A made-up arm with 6 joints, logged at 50 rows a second.
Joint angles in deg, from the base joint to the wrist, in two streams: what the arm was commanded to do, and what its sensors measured. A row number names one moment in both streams.
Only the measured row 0 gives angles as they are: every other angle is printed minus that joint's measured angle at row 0.
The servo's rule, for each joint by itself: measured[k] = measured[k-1] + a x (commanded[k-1-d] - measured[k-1]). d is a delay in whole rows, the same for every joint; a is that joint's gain. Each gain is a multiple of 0.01, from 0.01 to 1. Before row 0 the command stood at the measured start. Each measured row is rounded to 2 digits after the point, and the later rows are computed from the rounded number. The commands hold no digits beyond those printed.
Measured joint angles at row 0:
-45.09 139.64 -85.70 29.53 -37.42 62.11
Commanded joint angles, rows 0 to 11:
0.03 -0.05 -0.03 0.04 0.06 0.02
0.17 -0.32 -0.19 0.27 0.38 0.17
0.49 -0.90 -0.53 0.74 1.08 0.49
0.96 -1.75 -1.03 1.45 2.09 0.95
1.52 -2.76 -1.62 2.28 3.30 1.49
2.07 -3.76 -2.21 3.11 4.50 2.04
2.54 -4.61 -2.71 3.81 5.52 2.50
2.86 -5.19 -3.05 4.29 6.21 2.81
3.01 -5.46 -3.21 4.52 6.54 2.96
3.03 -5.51 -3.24 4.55 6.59 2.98
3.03 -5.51 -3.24 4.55 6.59 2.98
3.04 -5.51 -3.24 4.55 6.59 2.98
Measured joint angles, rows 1 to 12:
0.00 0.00 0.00 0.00 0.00 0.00
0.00 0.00 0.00 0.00 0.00 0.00
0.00 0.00 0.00 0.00 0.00 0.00
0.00 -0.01 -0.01 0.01 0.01 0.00
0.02 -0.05 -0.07 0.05 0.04 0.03
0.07 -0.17 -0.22 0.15 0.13 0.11
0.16 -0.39 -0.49 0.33 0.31 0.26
0.30 -0.72 -0.86 0.60 0.58 0.48
0.48 -1.15 -1.31 0.95 0.93 0.76
0.69 -1.63 -1.77 1.35 1.34 1.07
0.91 -2.13 -2.19 1.76 1.78 1.38
1.12 -2.60 -2.53 2.15 2.21 1.66
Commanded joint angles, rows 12 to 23:
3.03 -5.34 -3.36 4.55 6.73 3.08
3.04 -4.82 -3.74 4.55 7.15 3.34
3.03 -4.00 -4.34 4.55 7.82 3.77
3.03 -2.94 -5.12 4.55 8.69 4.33
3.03 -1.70 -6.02 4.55 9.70 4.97
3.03 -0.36 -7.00 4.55 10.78 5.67
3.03 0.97 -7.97 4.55 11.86 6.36
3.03 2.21 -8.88 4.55 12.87 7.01
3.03 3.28 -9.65 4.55 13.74 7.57
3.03 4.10 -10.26 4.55 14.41 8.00
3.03 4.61 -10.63 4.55 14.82 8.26
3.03 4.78 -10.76 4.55 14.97 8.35
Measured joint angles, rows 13 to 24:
1.31 -3.01 -2.76 2.49 2.60 1.90
1.48 -3.36 -2.92 2.78 2.96 2.09
1.64 -3.66 -3.03 3.03 3.29 2.25
1.78 -3.90 -3.14 3.24 3.60 2.40
1.91 -4.03 -3.34 3.42 3.92 2.57
2.02 -4.03 -3.67 3.58 4.27 2.79
2.12 -3.88 -4.15 3.72 4.67 3.07
2.21 -3.57 -4.77 3.84 5.12 3.41
2.29 -3.12 -5.51 3.94 5.63 3.82
2.36 -2.55 -6.32 4.03 6.19 4.28
2.43 -1.88 -7.16 4.10 6.79 4.77
2.49 -1.16 -7.98 4.16 7.42 5.27

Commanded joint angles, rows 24 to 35:
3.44 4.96 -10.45 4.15 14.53 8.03
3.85 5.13 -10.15 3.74 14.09 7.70
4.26 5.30 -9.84 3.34 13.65 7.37
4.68 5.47 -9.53 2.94 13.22 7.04
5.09 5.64 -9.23 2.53 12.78 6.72
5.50 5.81 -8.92 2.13 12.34 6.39
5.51 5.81 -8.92 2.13 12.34 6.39
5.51 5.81 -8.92 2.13 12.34 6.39
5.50 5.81 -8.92 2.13 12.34 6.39
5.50 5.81 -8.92 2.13 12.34 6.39
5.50 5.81 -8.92 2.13 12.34 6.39
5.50 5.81 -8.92 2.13 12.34 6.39
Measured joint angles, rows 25 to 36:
2.54 -0.42 -8.73 4.21 8.05 5.76
2.59 0.28 -9.36 4.26 8.66 6.21
2.63 0.91 -9.82 4.30 9.23 6.60
2.71 1.48 -10.03 4.28 9.71 6.86
2.82 1.99 -10.07 4.20 10.10 7.01
2.96 2.45 -9.99 4.08 10.42 7.07
3.13 2.87 -9.84 3.92 10.67 7.06
3.33 3.26 -9.64 3.73 10.86 7.00
3.55 3.62 -9.40 3.51 10.99 6.89
3.75 3.93 -9.24 3.32 11.11 6.80
3.93 4.19 -9.13 3.15 11.22 6.73
4.09 4.42 -9.06 3.01 11.32 6.67

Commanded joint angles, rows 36 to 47:
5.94 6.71 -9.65 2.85 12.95 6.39
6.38 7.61 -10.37 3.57 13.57 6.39
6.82 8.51 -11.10 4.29 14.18 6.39
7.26 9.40 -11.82 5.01 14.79 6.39
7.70 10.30 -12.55 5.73 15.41 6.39
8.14 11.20 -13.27 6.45 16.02 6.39
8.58 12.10 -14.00 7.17 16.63 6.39
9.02 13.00 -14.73 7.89 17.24 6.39
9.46 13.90 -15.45 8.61 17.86 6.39
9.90 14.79 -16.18 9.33 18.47 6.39
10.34 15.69 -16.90 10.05 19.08 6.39
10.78 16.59 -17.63 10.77 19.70 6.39
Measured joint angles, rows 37 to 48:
4.23 4.61 -9.01 2.89 11.41 6.62
4.36 4.78 -8.98 2.78 11.49 6.58
4.47 4.92 -8.96 2.69 11.57 6.55
4.62 5.17 -9.19 2.71 11.69 6.52
4.80 5.51 -9.58 2.83 11.86 6.50
5.00 5.93 -10.08 3.03 12.07 6.48
5.23 6.42 -10.65 3.31 12.31 6.46
5.48 6.96 -11.28 3.65 12.59 6.45
5.75 7.55 -11.94 4.04 12.90 6.44
6.03 8.19 -12.62 4.48 13.24 6.43
6.33 8.86 -13.32 4.96 13.60 6.42
6.64 9.57 -14.02 5.47 13.98 6.41

